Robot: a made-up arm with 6 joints. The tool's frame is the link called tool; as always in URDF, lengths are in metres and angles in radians. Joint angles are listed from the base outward.
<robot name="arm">
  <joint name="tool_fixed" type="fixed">
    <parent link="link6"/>
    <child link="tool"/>
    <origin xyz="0.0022 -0.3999 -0.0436" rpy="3.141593 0 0"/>
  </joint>
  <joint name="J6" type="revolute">
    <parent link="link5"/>
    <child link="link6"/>
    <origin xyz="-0.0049 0.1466 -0.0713" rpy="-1.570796 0 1.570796"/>
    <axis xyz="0 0 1"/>
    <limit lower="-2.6" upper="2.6"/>
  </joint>
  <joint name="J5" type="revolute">
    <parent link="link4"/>
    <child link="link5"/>
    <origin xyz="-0.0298 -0.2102 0.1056" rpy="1.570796 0 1.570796"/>
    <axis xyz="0 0 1"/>
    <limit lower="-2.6" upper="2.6"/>
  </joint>
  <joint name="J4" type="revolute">
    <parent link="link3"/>
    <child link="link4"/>
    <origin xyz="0.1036 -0.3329 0.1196" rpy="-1.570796 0 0"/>
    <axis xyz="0 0 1"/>
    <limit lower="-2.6" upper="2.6"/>
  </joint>
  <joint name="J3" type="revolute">
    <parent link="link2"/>
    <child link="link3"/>
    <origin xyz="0.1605 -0.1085 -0.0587" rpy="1.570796 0 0"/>
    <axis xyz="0 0 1"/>
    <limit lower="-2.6" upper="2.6"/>
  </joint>
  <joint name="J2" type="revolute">
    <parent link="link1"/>
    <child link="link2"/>
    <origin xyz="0.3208 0.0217 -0.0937" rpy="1.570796 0 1.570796"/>
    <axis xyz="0 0 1"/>
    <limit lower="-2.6" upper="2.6"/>
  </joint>
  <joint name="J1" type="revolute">
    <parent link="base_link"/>
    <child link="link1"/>
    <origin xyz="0 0 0.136" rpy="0 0 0"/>
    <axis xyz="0 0 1"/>
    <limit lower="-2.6" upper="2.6"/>
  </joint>
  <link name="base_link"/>
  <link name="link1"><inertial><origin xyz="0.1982 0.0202 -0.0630"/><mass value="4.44"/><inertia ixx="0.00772" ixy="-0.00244" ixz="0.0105" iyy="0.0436" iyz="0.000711" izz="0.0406"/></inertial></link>
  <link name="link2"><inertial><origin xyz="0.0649 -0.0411 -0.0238"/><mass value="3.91"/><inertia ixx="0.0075" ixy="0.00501" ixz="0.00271" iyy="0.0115" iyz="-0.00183" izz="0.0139"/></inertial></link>
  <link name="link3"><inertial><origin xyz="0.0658 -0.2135 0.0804"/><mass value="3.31"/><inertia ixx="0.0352" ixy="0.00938" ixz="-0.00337" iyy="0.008" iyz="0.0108" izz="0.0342"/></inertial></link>
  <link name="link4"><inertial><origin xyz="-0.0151 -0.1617 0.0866"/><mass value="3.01"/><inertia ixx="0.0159" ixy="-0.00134" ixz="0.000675" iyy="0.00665" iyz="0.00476" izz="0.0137"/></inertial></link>
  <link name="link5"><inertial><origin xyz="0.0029 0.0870 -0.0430"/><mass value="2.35"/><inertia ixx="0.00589" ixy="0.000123" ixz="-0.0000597" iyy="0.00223" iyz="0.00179" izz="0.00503"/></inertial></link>
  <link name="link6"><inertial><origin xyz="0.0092 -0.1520 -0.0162"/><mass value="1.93"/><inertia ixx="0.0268" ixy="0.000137" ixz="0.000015" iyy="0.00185" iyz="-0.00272" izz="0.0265"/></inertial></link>
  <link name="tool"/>
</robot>
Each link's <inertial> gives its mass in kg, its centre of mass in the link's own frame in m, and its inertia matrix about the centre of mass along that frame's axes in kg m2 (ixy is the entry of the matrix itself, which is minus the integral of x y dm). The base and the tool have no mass. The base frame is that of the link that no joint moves.
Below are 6 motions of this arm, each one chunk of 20 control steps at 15 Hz.
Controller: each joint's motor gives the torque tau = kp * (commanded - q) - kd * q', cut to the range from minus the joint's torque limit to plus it. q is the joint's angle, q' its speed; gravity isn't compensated. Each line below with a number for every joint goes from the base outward.
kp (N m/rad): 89 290 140 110 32 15
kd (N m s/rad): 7.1 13 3.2 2.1 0.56 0.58
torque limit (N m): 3.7 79 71 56 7.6 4.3
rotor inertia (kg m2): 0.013 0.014 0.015 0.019 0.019 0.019
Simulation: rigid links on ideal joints. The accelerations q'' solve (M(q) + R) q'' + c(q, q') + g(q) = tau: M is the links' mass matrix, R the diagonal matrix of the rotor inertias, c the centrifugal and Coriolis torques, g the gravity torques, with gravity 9.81 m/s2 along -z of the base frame. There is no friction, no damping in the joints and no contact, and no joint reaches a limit. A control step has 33 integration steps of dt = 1/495 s. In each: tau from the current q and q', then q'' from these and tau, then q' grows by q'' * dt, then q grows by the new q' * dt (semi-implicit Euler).
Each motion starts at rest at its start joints. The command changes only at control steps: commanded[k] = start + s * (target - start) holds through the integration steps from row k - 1 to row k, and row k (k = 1, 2, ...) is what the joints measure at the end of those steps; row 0 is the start. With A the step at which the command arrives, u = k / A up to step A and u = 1 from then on. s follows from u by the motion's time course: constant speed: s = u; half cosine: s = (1 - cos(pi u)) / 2; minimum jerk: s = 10 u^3 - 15 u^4 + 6 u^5; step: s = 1 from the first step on.
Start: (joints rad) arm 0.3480 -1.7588 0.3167 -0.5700 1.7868 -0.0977
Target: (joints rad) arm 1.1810 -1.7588 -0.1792 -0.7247 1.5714 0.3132
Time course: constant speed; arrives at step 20
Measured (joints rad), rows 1 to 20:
1: 0.3476 -1.7289 0.3377 -0.5652 1.7816 -0.0784
2: 0.3489 -1.6730 0.3856 -0.5262 1.8127 -0.0612
3: 0.3522 -1.6174 0.4246 -0.4495 1.8654 -0.0613
4: 0.3621 -1.5716 0.4402 -0.3808 1.8806 -0.0692
5: 0.3903 -1.5427 0.4309 -0.3646 1.8643 -0.0778
6: 0.4415 -1.5391 0.3968 -0.3991 1.8478 -0.0785
7: 0.5065 -1.5627 0.3442 -0.4519 1.8203 -0.0596
8: 0.5746 -1.6034 0.2825 -0.4971 1.7711 -0.0160
9: 0.6431 -1.6424 0.2225 -0.5314 1.7207 0.0406
10: 0.7109 -1.6655 0.1771 -0.5620 1.6860 0.0861
11: 0.7763 -1.6697 0.1529 -0.5853 1.6675 0.1033
12: 0.8367 -1.6597 0.1449 -0.5886 1.6596 0.0942
13: 0.8904 -1.6421 0.1434 -0.5673 1.6560 0.0741
14: 0.9366 -1.6219 0.1416 -0.5341 1.6501 0.0590
15: 0.9770 -1.6033 0.1355 -0.5093 1.6406 0.0564
16: 1.0138 -1.5904 0.1216 -0.5051 1.6311 0.0648
17: 1.0482 -1.5873 0.0970 -0.5193 1.6215 0.0813
18: 1.0803 -1.5947 0.0613 -0.5436 1.6075 0.1061
19: 1.1108 -1.6091 0.0187 -0.5716 1.5884 0.1396
20: 1.1420 -1.6249 -0.0243 -0.6000 1.5687 0.1783

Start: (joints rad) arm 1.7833 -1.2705 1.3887 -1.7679 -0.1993 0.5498
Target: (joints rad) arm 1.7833 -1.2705 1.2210 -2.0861 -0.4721 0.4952
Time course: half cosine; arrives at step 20
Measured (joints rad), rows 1 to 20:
1: 1.7766 -1.2568 1.4052 -1.7424 -0.2318 0.5130
2: 1.7751 -1.2484 1.4224 -1.7358 -0.3051 0.4087
3: 1.7767 -1.2447 1.4204 -1.7572 -0.3720 0.3207
4: 1.7797 -1.2398 1.4064 -1.7792 -0.3855 0.2969
5: 1.7857 -1.2382 1.3912 -1.7959 -0.3562 0.3251
6: 1.7910 -1.2415 1.3788 -1.8135 -0.3350 0.3724
7: 1.7918 -1.2461 1.3682 -1.8359 -0.3532 0.4085
8: 1.7885 -1.2492 1.3577 -1.8615 -0.4052 0.4197
9: 1.7842 -1.2500 1.3460 -1.8874 -0.4650 0.4099
10: 1.7812 -1.2494 1.3328 -1.9137 -0.5077 0.3916
11: 1.7801 -1.2487 1.3189 -1.9411 -0.5252 0.3774
12: 1.7806 -1.2487 1.3055 -1.9680 -0.5294 0.3737
13: 1.7819 -1.2493 1.2933 -1.9928 -0.5393 0.3797
14: 1.7833 -1.2503 1.2824 -2.0148 -0.5638 0.3903
15: 1.7842 -1.2510 1.2729 -2.0344 -0.5967 0.4001
16: 1.7847 -1.2511 1.2650 -2.0512 -0.6252 0.4054
17: 1.7850 -1.2510 1.2585 -2.0649 -0.6404 0.4058
18: 1.7853 -1.2509 1.2536 -2.0748 -0.6430 0.4032
19: 1.7854 -1.2511 1.2505 -2.0803 -0.6398 0.4003
20: 1.7852 -1.2515 1.2497 -2.0814 -0.6375 0.3991

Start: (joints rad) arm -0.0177 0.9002 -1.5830 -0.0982 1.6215 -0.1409
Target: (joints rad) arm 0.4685 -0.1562 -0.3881 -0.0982 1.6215 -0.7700
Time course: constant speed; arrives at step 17
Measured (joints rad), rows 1 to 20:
1: -0.0031 0.8459 -1.5564 -0.1190 1.5863 -0.1119
2: 0.0148 0.7481 -1.4961 -0.1228 1.6544 -0.0532
3: 0.0307 0.6384 -1.4177 -0.1022 1.7534 -0.0024
4: 0.0526 0.5409 -1.3427 -0.0820 1.7931 0.0029
5: 0.0832 0.4766 -1.2761 -0.0854 1.7721 -0.0545
6: 0.1165 0.4411 -1.2096 -0.1064 1.7035 -0.1473
7: 0.1469 0.4143 -1.1366 -0.1177 1.6364 -0.2332
8: 0.1770 0.3742 -1.0536 -0.1049 1.6183 -0.2951
9: 0.2135 0.3145 -0.9646 -0.0803 1.6428 -0.3328
10: 0.2583 0.2473 -0.8813 -0.0659 1.6668 -0.3518
11: 0.3035 0.1835 -0.8098 -0.0698 1.6601 -0.3635
12: 0.3393 0.1224 -0.7442 -0.0814 1.6375 -0.3820
13: 0.3621 0.0597 -0.6759 -0.0869 1.6282 -0.4160
14: 0.3778 -0.0048 -0.6008 -0.0837 1.6338 -0.4631
15: 0.3946 -0.0673 -0.5203 -0.0761 1.6368 -0.5131
16: 0.4165 -0.1260 -0.4366 -0.0666 1.6300 -0.5579
17: 0.4440 -0.1824 -0.3510 -0.0545 1.6236 -0.5957
18: 0.4622 -0.1913 -0.3406 -0.0518 1.6420 -0.5936
19: 0.4728 -0.1896 -0.3566 -0.0444 1.6205 -0.5803
20: 0.4783 -0.1891 -0.3600 -0.0489 1.6057 -0.5777

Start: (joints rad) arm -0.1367 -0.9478 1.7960 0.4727 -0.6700 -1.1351
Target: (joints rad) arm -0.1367 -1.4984 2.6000 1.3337 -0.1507 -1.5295
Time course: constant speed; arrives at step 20
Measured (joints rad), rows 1 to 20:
1: -0.1372 -0.9541 1.7659 0.5048 -0.6699 -1.1836
2: -0.1286 -0.9651 1.7490 0.5180 -0.6340 -1.2916
3: -0.1165 -0.9791 1.7665 0.5407 -0.6004 -1.4068
4: -0.1056 -0.9990 1.8089 0.5881 -0.5825 -1.4641
5: -0.0971 -1.0255 1.8645 0.6436 -0.5629 -1.4439
6: -0.0933 -1.0554 1.9195 0.6985 -0.5347 -1.3867
7: -0.0955 -1.0848 1.9657 0.7462 -0.5033 -1.3465
8: -0.1028 -1.1119 2.0001 0.7837 -0.4761 -1.3520
9: -0.1144 -1.1353 2.0244 0.8153 -0.4542 -1.3990
10: -0.1281 -1.1561 2.0444 0.8450 -0.4331 -1.4617
11: -0.1417 -1.1763 2.0667 0.8770 -0.4096 -1.5136
12: -0.1534 -1.1982 2.0957 0.9143 -0.3846 -1.5425
13: -0.1618 -1.2228 2.1328 0.9574 -0.3601 -1.5510
14: -0.1668 -1.2499 2.1756 1.0039 -0.3359 -1.5498
15: -0.1689 -1.2779 2.2197 1.0510 -0.3113 -1.5493
16: -0.1690 -1.3052 2.2610 1.0968 -0.2864 -1.5553
17: -0.1679 -1.3306 2.2974 1.1406 -0.2623 -1.5682
18: -0.1656 -1.3540 2.3294 1.1831 -0.2392 -1.5855
19: -0.1625 -1.3764 2.3591 1.2255 -0.2163 -1.6035
20: -0.1584 -1.3990 2.3896 1.2691 -0.1929 -1.6192

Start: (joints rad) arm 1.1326 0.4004 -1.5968 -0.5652 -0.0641 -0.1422
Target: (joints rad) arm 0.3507 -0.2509 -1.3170 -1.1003 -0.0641 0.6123
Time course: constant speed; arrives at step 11
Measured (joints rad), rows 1 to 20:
1: 1.1536 0.3486 -1.5868 -0.5706 0.0076 -0.0971
2: 1.1826 0.2664 -1.5531 -0.5781 0.1058 -0.0366
3: 1.1975 0.1975 -1.5075 -0.6078 0.1220 0.0159
4: 1.1915 0.1472 -1.4751 -0.6641 0.0708 0.0734
5: 1.1707 0.1023 -1.4619 -0.7311 0.0288 0.1496
6: 1.1411 0.0521 -1.4533 -0.7861 0.0347 0.2375
7: 1.1038 -0.0025 -1.4339 -0.8243 0.0666 0.3213
8: 1.0562 -0.0576 -1.4027 -0.8585 0.0868 0.3927
9: 0.9950 -0.1118 -1.3701 -0.9009 0.0796 0.4532
10: 0.9188 -0.1657 -1.3451 -0.9524 0.0561 0.5108
11: 0.8297 -0.2207 -1.3266 -1.0060 0.0365 0.5731
12: 0.7080 -0.2360 -1.3289 -1.0344 0.0368 0.5957
13: 0.5672 -0.2313 -1.3401 -1.0127 0.0457 0.6001
14: 0.4277 -0.2329 -1.3381 -0.9801 0.0601 0.5939
15: 0.3015 -0.2391 -1.3211 -0.9756 0.0793 0.5702
16: 0.1798 -0.2408 -1.3111 -0.9899 0.0821 0.5518
17: 0.0640 -0.2413 -1.3149 -0.9973 0.0621 0.5544
18: -0.0416 -0.2406 -1.3217 -0.9936 0.0393 0.5623
19: -0.1336 -0.2396 -1.3206 -0.9885 0.0329 0.5620
20: -0.2122 -0.2392 -1.3134 -0.9873 0.0425 0.5565

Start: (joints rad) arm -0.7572 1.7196 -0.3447 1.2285 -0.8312 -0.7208
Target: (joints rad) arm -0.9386 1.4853 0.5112 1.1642 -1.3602 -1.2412
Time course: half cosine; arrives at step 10
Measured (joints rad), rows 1 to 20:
1: -0.7666 1.7039 -0.3841 1.2363 -0.8713 -0.6928
2: -0.7759 1.6560 -0.4454 1.2254 -0.9583 -0.6508
3: -0.7744 1.5765 -0.4476 1.1772 -1.0593 -0.6573
4: -0.7652 1.4930 -0.3630 1.1149 -1.1426 -0.7543
5: -0.7442 1.4323 -0.2041 1.0764 -1.1878 -0.9397
6: -0.7034 1.4013 0.0063 1.0688 -1.2196 -1.1511
7: -0.6485 1.3941 0.2282 1.0838 -1.2708 -1.3056
8: -0.6055 1.3979 0.4022 1.1072 -1.3319 -1.3551
9: -0.6052 1.3966 0.4837 1.1183 -1.3695 -1.3204
10: -0.6553 1.3830 0.4736 1.1103 -1.3665 -1.2657
11: -0.7354 1.3631 0.4146 1.0929 -1.3396 -1.2388
12: -0.8184 1.3425 0.3633 1.0746 -1.3258 -1.2510
13: -0.8848 1.3235 0.3567 1.0593 -1.3309 -1.2940
14: -0.9288 1.3103 0.3922 1.0529 -1.3357 -1.3510
15: -0.9602 1.3073 0.4354 1.0576 -1.3363 -1.3967
16: -0.9917 1.3145 0.4553 1.0672 -1.3370 -1.4064
17: -1.0275 1.3276 0.4471 1.0768 -1.3381 -1.3761
18: -1.0621 1.3417 0.4282 1.0856 -1.3369 -1.3236
19: -1.0889 1.3529 0.4166 1.0930 -1.3345 -1.2728
20: -1.1060 1.3594 0.4178 1.0974 -1.3341 -1.2419

